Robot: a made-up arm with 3 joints. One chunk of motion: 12 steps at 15 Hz.
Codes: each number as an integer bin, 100 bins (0 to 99) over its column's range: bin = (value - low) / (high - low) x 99, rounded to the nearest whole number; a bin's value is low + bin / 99 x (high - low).
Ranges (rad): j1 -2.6..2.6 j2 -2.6..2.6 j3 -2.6..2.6
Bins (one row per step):
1: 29 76 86
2: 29 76 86
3: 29 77 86
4: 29 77 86
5: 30 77 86
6: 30 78 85
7: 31 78 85
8: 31 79 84
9: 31 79 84
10: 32 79 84
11: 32 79 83
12: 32 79 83
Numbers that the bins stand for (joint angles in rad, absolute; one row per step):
1: -1.0768 1.3919 1.9172
2: -1.0768 1.3919 1.9172
3: -1.0768 1.4444 1.9172
4: -1.0768 1.4444 1.9172
5: -1.0242 1.4444 1.9172
6: -1.0242 1.4970 1.8646
7: -0.9717 1.4970 1.8646
8: -0.9717 1.5495 1.8121
9: -0.9717 1.5495 1.8121
10: -0.9192 1.5495 1.8121
11: -0.9192 1.5495 1.7596
12: -0.9192 1.5495 1.7596

